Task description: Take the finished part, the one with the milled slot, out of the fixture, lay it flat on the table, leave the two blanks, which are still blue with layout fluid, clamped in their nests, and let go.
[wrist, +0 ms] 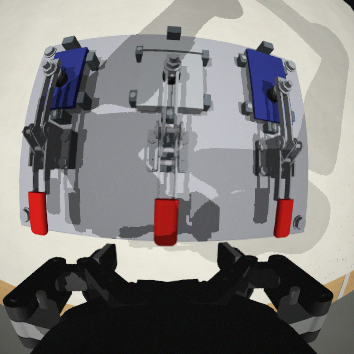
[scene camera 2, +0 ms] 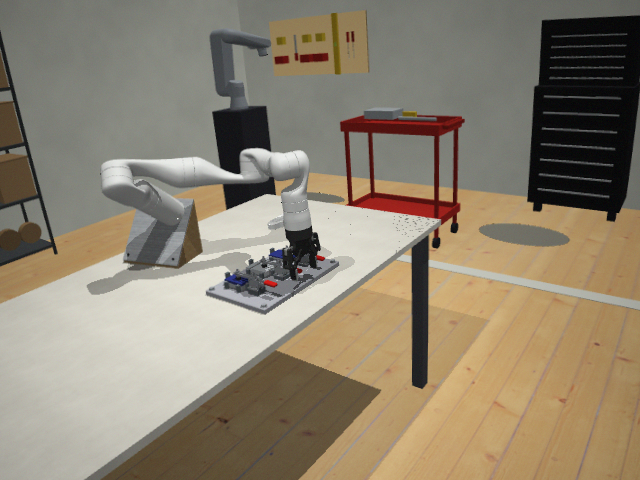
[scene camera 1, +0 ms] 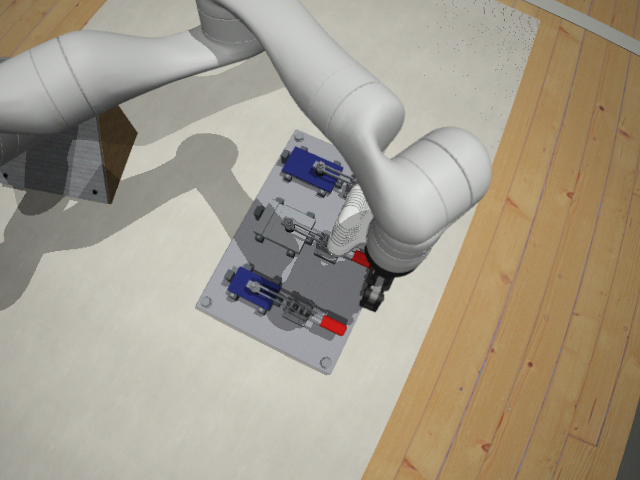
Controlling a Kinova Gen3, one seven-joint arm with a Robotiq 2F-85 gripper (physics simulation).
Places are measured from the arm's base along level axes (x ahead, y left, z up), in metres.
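Pixels of known places: gripper, fingertip midpoint: (wrist: 166,255) (scene camera 2: 304,273); arm's base at its link origin: (scene camera 2: 173,213).
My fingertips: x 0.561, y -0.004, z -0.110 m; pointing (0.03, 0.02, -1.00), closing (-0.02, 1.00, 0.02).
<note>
Ahead of a thing's pixels: the offset from my fingertips to its middle. "spot": to the spot under its first point. Level surfaces: height alone.
The finished part @[dx -0.167, dy +0.001, dz -0.017 m] (scene camera 1: 298,215) (wrist: 192,89), bare grey metal, lies in the fixture's middle nest under its clamp arm; its slot cannot be made out. One blue blank @[dx -0.163, dy -0.109, dz -0.014 m] (scene camera 1: 239,283) (scene camera 2: 236,279) (wrist: 76,65) is clamped in the left nest of the wrist view. The other blue blank @[dx -0.170, dy +0.111, dz -0.019 m] (scene camera 1: 305,164) (scene camera 2: 276,253) (wrist: 256,75) is clamped in the right nest. The middle clamp's red handle @[dx -0.032, dy -0.001, dz +0.006 m] (scene camera 1: 361,258) (wrist: 166,220) lies low. My gripper (scene camera 1: 371,301) (scene camera 2: 303,270) (wrist: 166,255) is open and empty, just beyond that handle's end, with a fingertip to either side of its line.
The grey fixture plate (scene camera 1: 279,338) (scene camera 2: 249,302) (wrist: 225,130) rests on the pale table @[dz -0.045 m] (scene camera 1: 155,387) (scene camera 2: 129,351). Red handles of the outer clamps @[spot: dx -0.033, dy -0.106, dz +0.016 m] (wrist: 38,213) @[spot: dx -0.028, dy +0.105, dz +0.006 m] (wrist: 283,218) lie to either side. The table's edge runs beyond the handle side. A red cart (scene camera 2: 392,126) stands behind the table.
</note>
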